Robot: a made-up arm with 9 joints. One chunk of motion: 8 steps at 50 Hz.
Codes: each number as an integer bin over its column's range. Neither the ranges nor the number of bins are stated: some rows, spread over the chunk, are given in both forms.
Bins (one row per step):
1: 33 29 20 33 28 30
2: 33 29 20 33 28 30
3: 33 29 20 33 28 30
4: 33 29 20 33 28 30
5: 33 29 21 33 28 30
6: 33 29 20 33 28 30
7: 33 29 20 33 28 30
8: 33 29 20 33 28 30
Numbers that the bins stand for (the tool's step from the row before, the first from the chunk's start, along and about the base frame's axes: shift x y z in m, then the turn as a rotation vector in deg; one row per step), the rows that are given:
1: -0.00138 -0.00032 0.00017 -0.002 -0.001 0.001
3: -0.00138 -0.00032 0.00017 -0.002 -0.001 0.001
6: -0.00138 -0.00032 0.00017 -0.002 -0.001 0.001
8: -0.00138 -0.00032 0.00017 -0.002 -0.001 0.001
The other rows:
2: -0.00138 -0.00032 0.00017 -0.002 -0.001 0.001
4: -0.00138 -0.00032 0.00017 -0.002 -0.001 0.001
5: -0.00138 -0.00032 0.00233 -0.002 -0.001 0.001
7: -0.00138 -0.00032 0.00017 -0.002 -0.001 0.001

